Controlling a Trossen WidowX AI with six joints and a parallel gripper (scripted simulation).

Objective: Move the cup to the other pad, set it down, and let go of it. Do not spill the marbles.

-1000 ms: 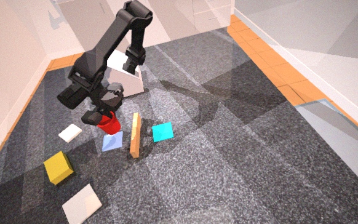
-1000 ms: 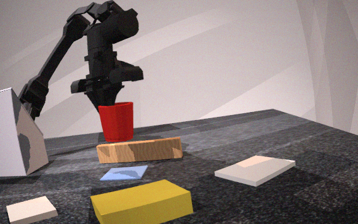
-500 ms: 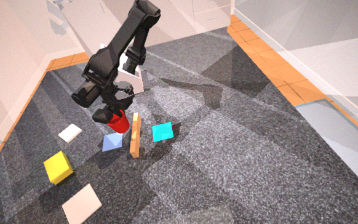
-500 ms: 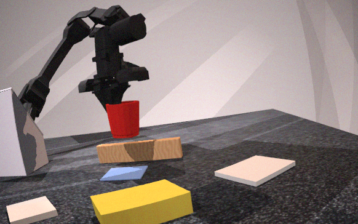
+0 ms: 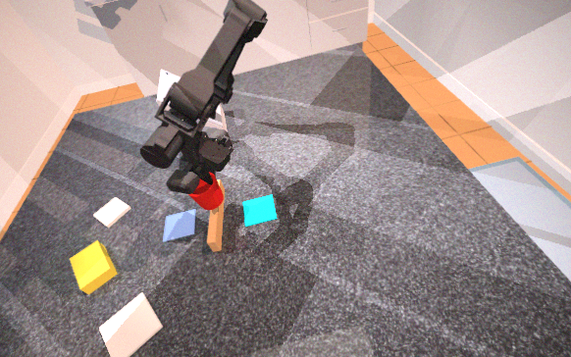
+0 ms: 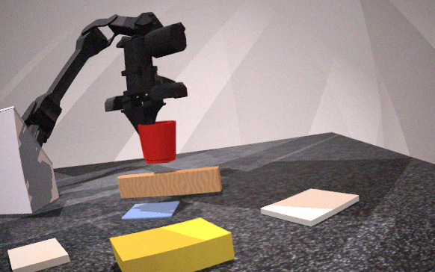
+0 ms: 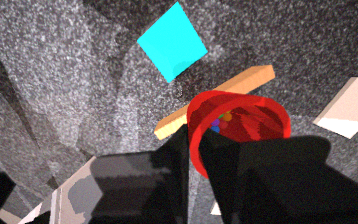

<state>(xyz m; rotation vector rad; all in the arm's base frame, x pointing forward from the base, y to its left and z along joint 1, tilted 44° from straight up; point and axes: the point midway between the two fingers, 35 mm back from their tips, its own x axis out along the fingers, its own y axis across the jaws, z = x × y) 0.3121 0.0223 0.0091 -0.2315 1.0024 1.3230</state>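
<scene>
Right now my gripper tip is 4 cm short of the cyan pad, 9 cm to the right of it and 11 cm above it. From my gripper tip the other things lie so: red cup 3 cm ahead, 2 cm to the right; wooden block 3 cm ahead, 2 cm to the right, 9 cm below; pale blue pad 2 cm ahead, 13 cm to the right, 11 cm below.
</scene>
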